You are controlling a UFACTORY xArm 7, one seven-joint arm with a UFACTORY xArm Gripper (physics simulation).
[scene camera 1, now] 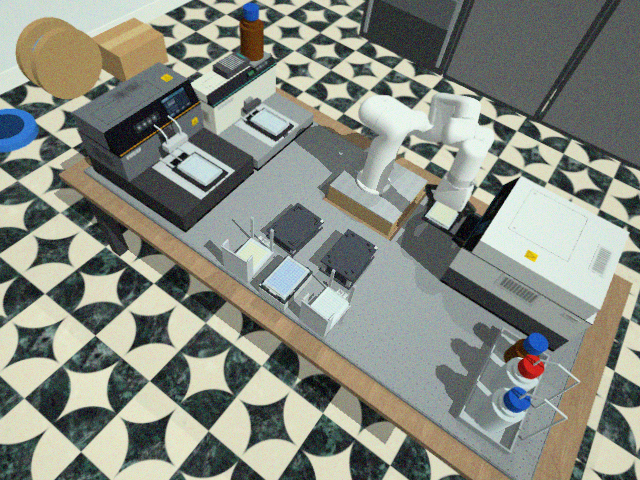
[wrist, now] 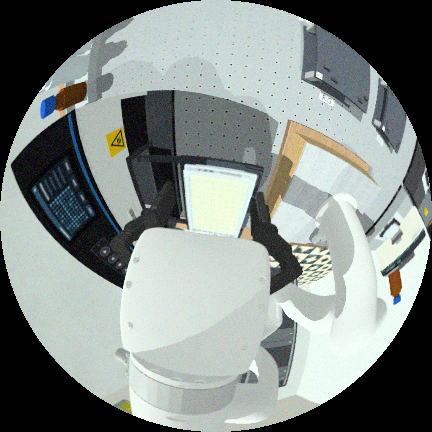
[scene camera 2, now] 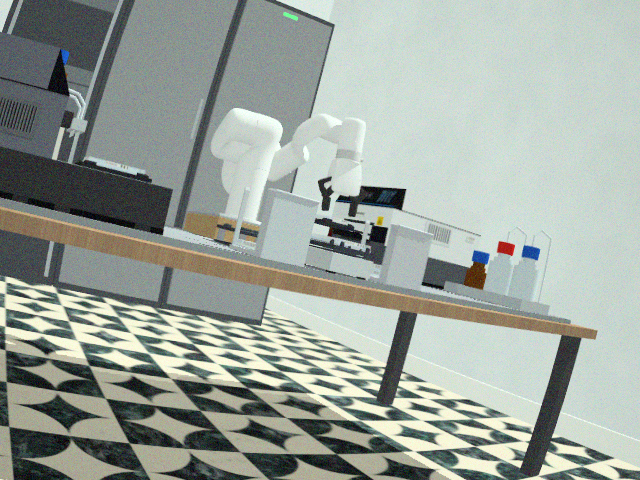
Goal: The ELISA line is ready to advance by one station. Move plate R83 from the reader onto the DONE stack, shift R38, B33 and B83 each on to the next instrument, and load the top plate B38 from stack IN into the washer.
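Frame: origin at the arm's base, x up, y right, z ahead, level; millimetres.
Seen in the pictures: gripper, fingertip midpoint: (scene camera 1: 442, 215) (wrist: 212, 194) (scene camera 2: 338, 213); arm's base, origin of the base link: (scene camera 1: 373, 181) (wrist: 335, 212).
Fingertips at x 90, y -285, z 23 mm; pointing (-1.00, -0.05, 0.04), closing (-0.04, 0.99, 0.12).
Offsets run from my fingertips to a thing's top centre. "spot": to the spot under its first point.
A pale yellow plate, R83 {dx -14, dy +8, dz -43 mm} (scene camera 1: 440, 216) (wrist: 215, 201), lies flat on the dark tray at the front of the white reader {dx +118, dy -298, dz -76 mm} (scene camera 1: 523, 229) (scene camera 2: 442, 229) (wrist: 96, 120). My gripper (wrist: 212, 194) (scene camera 2: 340, 204) is open, low over this plate, with one dark finger on each long side and not gripping it. In scene camera 1 the wrist hides the fingers. A white plate {dx -41, dy +715, dz +416 mm} (scene camera 1: 196, 169) sits on the dark instrument {spot: dx +118, dy +905, dz +516 mm} (scene camera 1: 128, 114) at the far left. Another plate {dx -71, dy +754, dz +45 mm} (scene camera 1: 270, 121) sits on the white instrument (scene camera 1: 237, 90) beside it. I cannot read any plate labels.
Two white open-sided stack holders {dx -130, dy +380, dz +504 mm} (scene camera 1: 244, 254) {dx -117, dy +77, dz +469 mm} (scene camera 1: 325, 307) stand near the table's front edge, with a blue plate {dx -83, dy +227, dz +490 mm} (scene camera 1: 286, 277) between them and two dark square stations {spot: dx -112, dy +349, dz +316 mm} (scene camera 1: 296, 226) {spot: dx -92, dy +144, dz +284 mm} (scene camera 1: 349, 254) behind. A bottle rack {dx +96, dy -464, dz +277 mm} (scene camera 1: 509, 386) stands at the front right. The arm's base sits on a wooden block (scene camera 1: 361, 210).
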